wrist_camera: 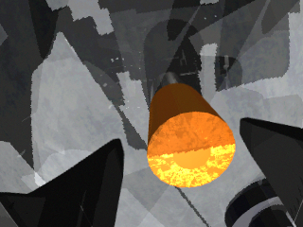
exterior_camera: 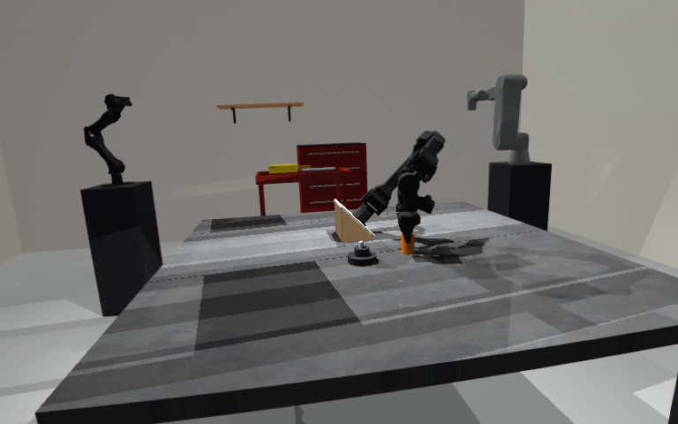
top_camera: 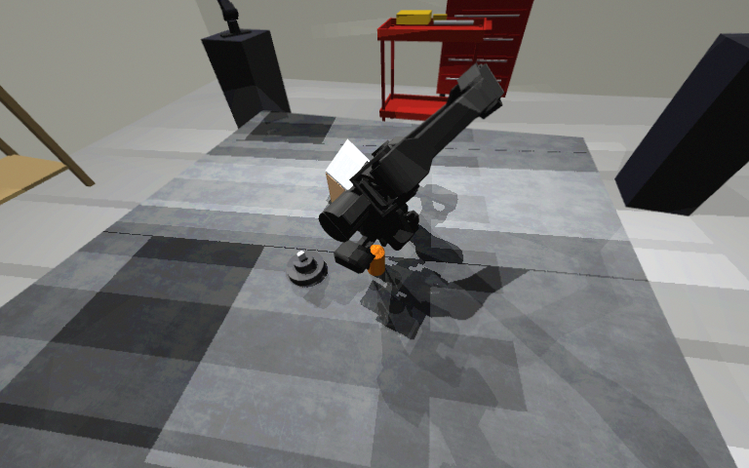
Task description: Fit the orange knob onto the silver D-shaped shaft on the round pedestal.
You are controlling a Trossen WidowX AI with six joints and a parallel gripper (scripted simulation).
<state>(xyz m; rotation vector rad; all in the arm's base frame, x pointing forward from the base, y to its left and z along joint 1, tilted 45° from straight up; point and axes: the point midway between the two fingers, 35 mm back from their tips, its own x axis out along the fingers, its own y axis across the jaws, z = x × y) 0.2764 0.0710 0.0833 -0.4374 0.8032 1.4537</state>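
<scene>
The orange knob is right at my gripper tip. Round my gripper tip: round pedestal 5 cm ahead, 15 cm to the right, 1 cm below.
</scene>
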